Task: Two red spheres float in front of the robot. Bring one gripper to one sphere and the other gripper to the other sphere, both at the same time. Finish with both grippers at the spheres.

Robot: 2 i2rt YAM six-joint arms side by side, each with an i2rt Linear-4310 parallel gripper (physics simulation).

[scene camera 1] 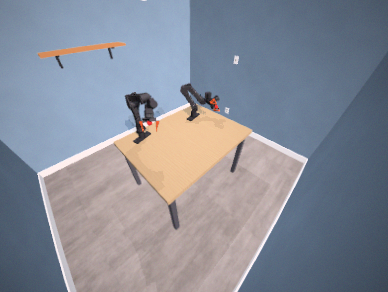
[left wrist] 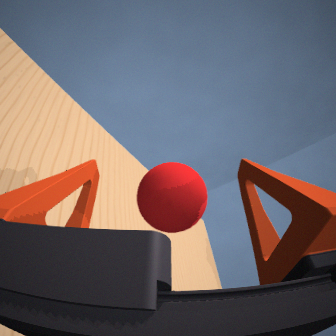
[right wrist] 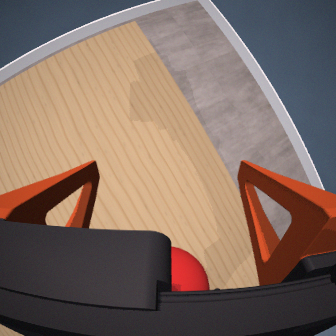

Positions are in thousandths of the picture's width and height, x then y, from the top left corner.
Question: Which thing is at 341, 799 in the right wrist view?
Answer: My right gripper.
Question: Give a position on a red sphere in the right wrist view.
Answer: At 558, 814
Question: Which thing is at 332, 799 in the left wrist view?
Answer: My left gripper.
